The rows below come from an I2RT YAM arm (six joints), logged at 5 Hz.
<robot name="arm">
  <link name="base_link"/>
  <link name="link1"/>
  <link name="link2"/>
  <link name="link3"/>
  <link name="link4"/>
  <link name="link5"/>
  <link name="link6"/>
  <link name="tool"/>
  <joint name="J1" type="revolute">
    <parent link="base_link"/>
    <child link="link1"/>
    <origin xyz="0 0 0.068" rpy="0 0 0"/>
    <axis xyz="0 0 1"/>
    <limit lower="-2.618" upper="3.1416"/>
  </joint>
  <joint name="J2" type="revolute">
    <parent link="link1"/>
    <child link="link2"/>
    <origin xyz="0.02 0.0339 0.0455" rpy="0 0 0"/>
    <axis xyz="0 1 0"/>
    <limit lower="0" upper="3.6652"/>
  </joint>
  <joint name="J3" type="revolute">
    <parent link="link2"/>
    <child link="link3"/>
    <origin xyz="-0.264 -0.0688 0" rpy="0 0 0"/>
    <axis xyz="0 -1 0"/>
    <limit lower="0" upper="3.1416"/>
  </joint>
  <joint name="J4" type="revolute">
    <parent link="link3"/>
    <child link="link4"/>
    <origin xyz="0.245 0.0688 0.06" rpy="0 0 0"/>
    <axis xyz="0 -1 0"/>
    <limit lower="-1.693" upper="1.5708"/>
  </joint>
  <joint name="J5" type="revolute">
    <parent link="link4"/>
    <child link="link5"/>
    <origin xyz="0.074 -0.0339 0.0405" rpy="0 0 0"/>
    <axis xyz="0 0 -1"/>
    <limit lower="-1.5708" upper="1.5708"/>
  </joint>
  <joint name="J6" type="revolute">
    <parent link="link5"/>
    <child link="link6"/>
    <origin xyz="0.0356 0 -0.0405" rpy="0 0 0"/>
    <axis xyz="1 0 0"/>
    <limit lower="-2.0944" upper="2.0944"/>
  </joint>
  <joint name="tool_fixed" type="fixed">
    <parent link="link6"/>
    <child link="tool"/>
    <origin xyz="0 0 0" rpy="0 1.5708 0"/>
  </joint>
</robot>
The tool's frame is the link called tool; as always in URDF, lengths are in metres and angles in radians.
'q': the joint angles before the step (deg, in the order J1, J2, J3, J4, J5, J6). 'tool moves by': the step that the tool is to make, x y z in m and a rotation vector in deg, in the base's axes. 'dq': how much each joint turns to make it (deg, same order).
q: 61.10 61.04 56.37 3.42 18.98 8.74
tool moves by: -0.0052 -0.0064 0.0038 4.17 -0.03 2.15
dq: 0.05 -2.02 -1.38 2.39 -2.09 2.10
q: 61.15 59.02 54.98 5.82 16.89 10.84
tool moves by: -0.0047 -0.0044 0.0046 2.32 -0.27 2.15
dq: 0.21 -1.41 -0.38 0.87 -1.90 1.01
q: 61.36 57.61 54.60 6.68 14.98 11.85
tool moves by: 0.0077 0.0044 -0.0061 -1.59 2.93 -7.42
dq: -0.07 2.03 0.95 -2.25 7.41 1.63
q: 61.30 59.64 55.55 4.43 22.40 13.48
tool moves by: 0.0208 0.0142 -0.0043 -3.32 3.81 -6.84
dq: -1.87 5.84 4.39 -4.20 4.89 2.07
